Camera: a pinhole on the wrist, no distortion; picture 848 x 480 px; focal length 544.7 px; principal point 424.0 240.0 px. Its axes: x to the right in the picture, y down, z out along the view. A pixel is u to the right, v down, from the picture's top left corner.
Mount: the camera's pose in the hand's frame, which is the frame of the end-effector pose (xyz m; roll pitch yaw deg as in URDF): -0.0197 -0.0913 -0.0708 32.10 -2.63 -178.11
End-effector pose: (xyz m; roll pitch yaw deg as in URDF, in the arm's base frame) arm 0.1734 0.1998 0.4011 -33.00 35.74 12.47
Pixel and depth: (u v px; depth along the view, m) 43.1 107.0 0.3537
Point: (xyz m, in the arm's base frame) 0.3301 0.4831 0.3044
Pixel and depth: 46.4 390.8 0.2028
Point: 0.3325 0.2817 0.4225
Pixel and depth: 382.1 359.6 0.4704
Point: 0.3000 0.5027 0.6092
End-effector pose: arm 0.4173 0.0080 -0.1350 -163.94 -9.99 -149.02
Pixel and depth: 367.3 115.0 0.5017
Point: 0.2385 0.1151 -0.4781
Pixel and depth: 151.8 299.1 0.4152
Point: 0.1966 -0.1093 -0.4065
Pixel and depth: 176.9 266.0 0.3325
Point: 0.2586 -0.0691 -0.3327
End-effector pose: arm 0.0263 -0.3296 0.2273 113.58 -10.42 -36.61
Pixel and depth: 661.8 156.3 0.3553
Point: -0.2610 -0.4229 0.2400
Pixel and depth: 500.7 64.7 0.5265
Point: -0.3092 -0.5738 0.3947
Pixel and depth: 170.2 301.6 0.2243
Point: 0.0318 -0.4845 0.2026
